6 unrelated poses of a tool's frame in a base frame.
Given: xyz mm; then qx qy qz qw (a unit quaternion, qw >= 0).
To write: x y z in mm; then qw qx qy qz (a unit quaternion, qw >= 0). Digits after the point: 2 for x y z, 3 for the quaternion.
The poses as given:
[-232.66 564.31 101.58 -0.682 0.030 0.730 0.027]
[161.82 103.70 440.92 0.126 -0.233 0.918 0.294]
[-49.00 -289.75 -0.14 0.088 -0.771 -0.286 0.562]
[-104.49 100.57 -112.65 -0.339 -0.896 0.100 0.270]
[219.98 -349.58 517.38 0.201 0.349 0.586 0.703]
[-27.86 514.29 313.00 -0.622 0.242 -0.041 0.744]
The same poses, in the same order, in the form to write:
[-232.66 564.31 101.58 0.027 -0.682 0.030 0.730]
[161.82 103.70 440.92 0.294 0.126 -0.233 0.918]
[-49.00 -289.75 -0.14 0.562 0.088 -0.771 -0.286]
[-104.49 100.57 -112.65 0.270 -0.339 -0.896 0.100]
[219.98 -349.58 517.38 0.703 0.201 0.349 0.586]
[-27.86 514.29 313.00 0.744 -0.622 0.242 -0.041]

